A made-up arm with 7 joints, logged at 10 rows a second.
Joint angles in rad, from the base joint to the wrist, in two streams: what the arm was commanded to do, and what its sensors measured. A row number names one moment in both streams.
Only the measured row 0 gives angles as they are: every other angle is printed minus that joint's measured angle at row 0.
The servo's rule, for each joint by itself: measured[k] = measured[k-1] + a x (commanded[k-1-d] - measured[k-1]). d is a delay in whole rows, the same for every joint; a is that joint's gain. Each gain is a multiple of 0.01, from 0.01 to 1. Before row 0 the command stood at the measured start. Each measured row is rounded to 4 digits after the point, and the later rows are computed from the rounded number. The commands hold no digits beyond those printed.
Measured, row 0:
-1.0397 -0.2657 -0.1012 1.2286 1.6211 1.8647 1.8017
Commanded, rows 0 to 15:
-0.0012 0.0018 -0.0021 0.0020 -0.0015 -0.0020 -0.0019
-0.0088 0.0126 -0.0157 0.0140 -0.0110 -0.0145 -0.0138
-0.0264 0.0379 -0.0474 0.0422 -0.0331 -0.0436 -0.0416
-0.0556 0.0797 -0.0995 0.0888 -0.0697 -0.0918 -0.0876
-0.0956 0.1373 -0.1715 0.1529 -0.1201 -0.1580 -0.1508
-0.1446 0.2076 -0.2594 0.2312 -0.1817 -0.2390 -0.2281
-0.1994 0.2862 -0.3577 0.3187 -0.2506 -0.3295 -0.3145
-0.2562 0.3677 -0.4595 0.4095 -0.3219 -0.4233 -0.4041
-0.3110 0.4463 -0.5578 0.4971 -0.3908 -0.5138 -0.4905
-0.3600 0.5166 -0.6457 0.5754 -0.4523 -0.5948 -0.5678
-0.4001 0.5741 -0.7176 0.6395 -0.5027 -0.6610 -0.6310
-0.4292 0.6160 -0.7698 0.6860 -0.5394 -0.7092 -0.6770
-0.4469 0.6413 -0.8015 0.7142 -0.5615 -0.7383 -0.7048
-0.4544 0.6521 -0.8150 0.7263 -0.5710 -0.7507 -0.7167
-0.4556 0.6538 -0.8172 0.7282 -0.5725 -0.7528 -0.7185
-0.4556 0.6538 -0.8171 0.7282 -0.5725 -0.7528 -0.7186
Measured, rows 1 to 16:
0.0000 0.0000 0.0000 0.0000 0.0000 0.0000 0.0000
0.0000 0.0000 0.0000 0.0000 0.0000 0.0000 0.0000
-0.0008 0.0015 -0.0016 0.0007 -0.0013 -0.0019 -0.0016
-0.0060 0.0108 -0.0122 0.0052 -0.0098 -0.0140 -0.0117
-0.0193 0.0336 -0.0386 0.0178 -0.0303 -0.0424 -0.0365
-0.0429 0.0723 -0.0843 0.0419 -0.0650 -0.0898 -0.0789
-0.0772 0.1269 -0.1497 0.0796 -0.1135 -0.1553 -0.1386
-0.1210 0.1947 -0.2320 0.1311 -0.1735 -0.2357 -0.2129
-0.1720 0.2716 -0.3263 0.1949 -0.2413 -0.3257 -0.2972
-0.2267 0.3523 -0.4262 0.2679 -0.3122 -0.4194 -0.3859
-0.2815 0.4313 -0.5249 0.3458 -0.3814 -0.5100 -0.4727
-0.3325 0.5030 -0.6155 0.4239 -0.4438 -0.5914 -0.5516
-0.3764 0.5627 -0.6921 0.4972 -0.4956 -0.6582 -0.6175
-0.4107 0.6075 -0.7504 0.5614 -0.5341 -0.7072 -0.6669
-0.4342 0.6359 -0.7887 0.6134 -0.5582 -0.7371 -0.6984
-0.4473 0.6495 -0.8084 0.6518 -0.5695 -0.7502 -0.7136
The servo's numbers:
d 2
a 0.65 0.84 0.75 0.34 0.88 0.96 0.83

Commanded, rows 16 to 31:
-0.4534 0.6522 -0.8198 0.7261 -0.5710 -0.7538 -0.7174
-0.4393 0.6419 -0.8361 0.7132 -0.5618 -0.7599 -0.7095
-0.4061 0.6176 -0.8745 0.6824 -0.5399 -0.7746 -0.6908
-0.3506 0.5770 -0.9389 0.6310 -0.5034 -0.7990 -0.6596
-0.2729 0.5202 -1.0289 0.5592 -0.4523 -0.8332 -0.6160
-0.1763 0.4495 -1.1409 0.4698 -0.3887 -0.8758 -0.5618
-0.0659 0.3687 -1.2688 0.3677 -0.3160 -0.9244 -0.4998
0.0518 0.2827 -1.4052 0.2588 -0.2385 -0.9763 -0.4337
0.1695 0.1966 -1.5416 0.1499 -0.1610 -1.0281 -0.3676
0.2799 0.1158 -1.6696 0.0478 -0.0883 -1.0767 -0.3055
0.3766 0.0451 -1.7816 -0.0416 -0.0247 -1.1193 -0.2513
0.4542 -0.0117 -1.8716 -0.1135 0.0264 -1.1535 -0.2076
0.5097 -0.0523 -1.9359 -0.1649 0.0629 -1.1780 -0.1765
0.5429 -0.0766 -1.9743 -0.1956 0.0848 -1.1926 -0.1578
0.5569 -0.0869 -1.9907 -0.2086 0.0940 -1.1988 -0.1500
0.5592 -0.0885 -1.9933 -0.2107 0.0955 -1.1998 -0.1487
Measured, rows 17 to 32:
-0.4527 0.6531 -0.8150 0.6778 -0.5721 -0.7527 -0.7177
-0.4546 0.6537 -0.8166 0.6949 -0.5725 -0.7528 -0.7184
-0.4538 0.6524 -0.8190 0.7055 -0.5712 -0.7538 -0.7176
-0.4444 0.6436 -0.8318 0.7081 -0.5629 -0.7597 -0.7109
-0.4195 0.6218 -0.8638 0.6994 -0.5427 -0.7740 -0.6942
-0.3747 0.5842 -0.9201 0.6761 -0.5081 -0.7980 -0.6655
-0.3085 0.5304 -1.0017 0.6364 -0.4590 -0.8318 -0.6244
-0.2226 0.4624 -1.1061 0.5798 -0.3971 -0.8740 -0.5724
-0.1207 0.3837 -1.2281 0.5077 -0.3257 -0.9224 -0.5121
-0.0086 0.2989 -1.3609 0.4231 -0.2490 -0.9741 -0.4470
0.1072 0.2130 -1.4964 0.3302 -0.1716 -1.0259 -0.3811
0.2195 0.1314 -1.6263 0.2342 -0.0983 -1.0747 -0.3184
0.3216 0.0589 -1.7428 0.1404 -0.0335 -1.1175 -0.2627
0.4078 -0.0004 -1.8394 0.0541 0.0192 -1.1521 -0.2170
0.4740 -0.0440 -1.9118 -0.0204 0.0577 -1.1770 -0.1834
0.5188 -0.0714 -1.9587 -0.0800 0.0815 -1.1920 -0.1622

